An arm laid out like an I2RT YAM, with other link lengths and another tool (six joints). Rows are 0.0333 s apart.
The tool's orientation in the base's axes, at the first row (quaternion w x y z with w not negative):
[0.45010, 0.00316, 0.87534, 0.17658]
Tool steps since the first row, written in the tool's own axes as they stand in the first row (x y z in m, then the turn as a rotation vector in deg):
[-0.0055, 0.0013, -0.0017, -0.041, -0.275, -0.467]
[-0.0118, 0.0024, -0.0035, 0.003, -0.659, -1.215]
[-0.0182, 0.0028, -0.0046, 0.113, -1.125, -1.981]
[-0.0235, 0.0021, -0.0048, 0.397, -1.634, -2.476]
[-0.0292, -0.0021, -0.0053, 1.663, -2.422, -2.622]
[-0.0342, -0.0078, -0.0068, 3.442, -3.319, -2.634]
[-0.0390, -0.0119, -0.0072, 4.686, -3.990, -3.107]
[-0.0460, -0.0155, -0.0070, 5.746, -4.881, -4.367]
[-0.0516, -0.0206, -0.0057, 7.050, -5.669, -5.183]
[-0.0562, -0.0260, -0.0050, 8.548, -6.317, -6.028]
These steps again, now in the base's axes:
[0.0017, -0.0002, 0.0056, -0.302, -0.408, 0.195]
[0.0039, -0.0008, 0.0119, -0.859, -0.990, 0.439]
[0.0068, -0.0018, 0.0176, -1.458, -1.643, 0.615]
[0.0099, -0.0034, 0.0217, -1.939, -2.225, 0.496]
[0.0135, -0.0084, 0.0251, -2.687, -2.800, -0.668]
[0.0162, -0.0150, 0.0281, -3.617, -3.353, -2.341]
[0.0193, -0.0198, 0.0308, -4.627, -3.922, -3.278]
[0.0242, -0.0242, 0.0351, -6.115, -4.969, -3.719]
[0.0294, -0.0295, 0.0372, -7.413, -5.743, -4.556]
[0.0335, -0.0352, 0.0388, -8.872, -6.363, -5.487]

